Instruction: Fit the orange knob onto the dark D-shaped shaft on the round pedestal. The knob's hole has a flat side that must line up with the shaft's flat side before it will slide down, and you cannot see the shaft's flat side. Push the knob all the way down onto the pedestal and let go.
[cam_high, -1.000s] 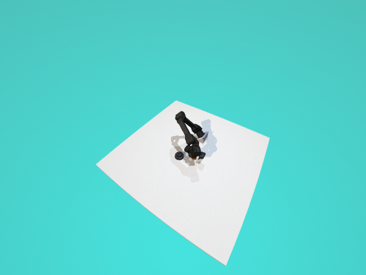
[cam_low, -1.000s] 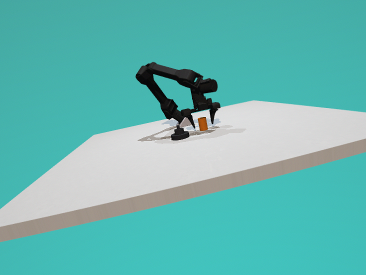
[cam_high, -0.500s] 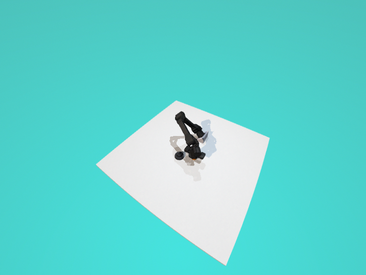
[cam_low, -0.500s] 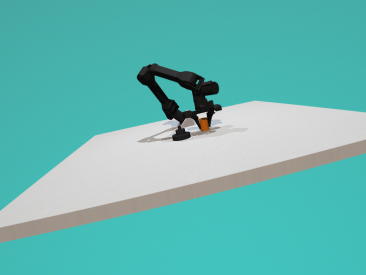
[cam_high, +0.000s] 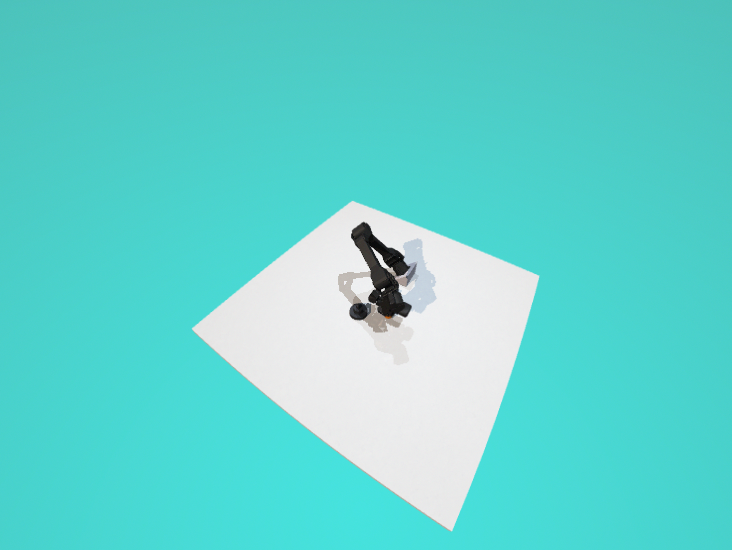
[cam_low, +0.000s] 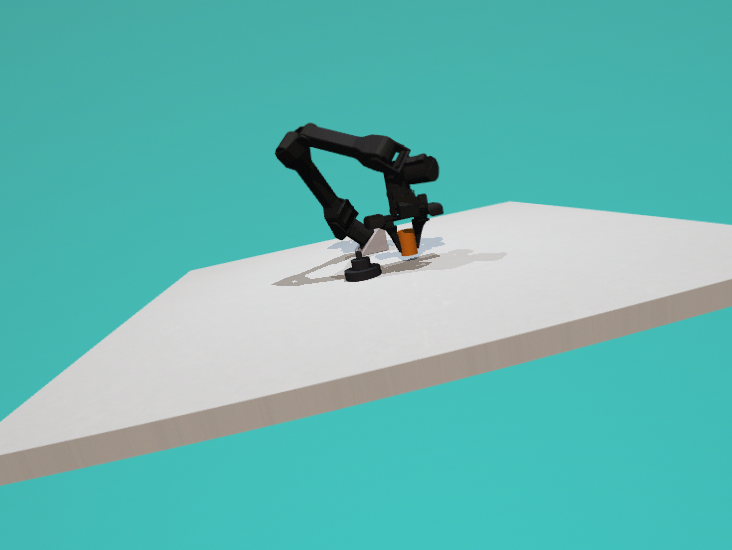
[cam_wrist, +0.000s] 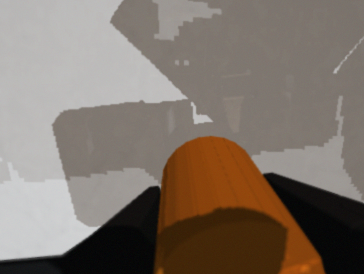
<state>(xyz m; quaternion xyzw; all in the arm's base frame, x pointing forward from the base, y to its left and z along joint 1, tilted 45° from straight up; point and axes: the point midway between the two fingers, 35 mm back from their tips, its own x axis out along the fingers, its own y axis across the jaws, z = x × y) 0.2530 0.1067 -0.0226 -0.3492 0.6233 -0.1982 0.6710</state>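
Now: gripper tip 12 cm to the left of the pedestal and 7 cm short of it. Round my gripper tip: orange knob: 2 cm above.
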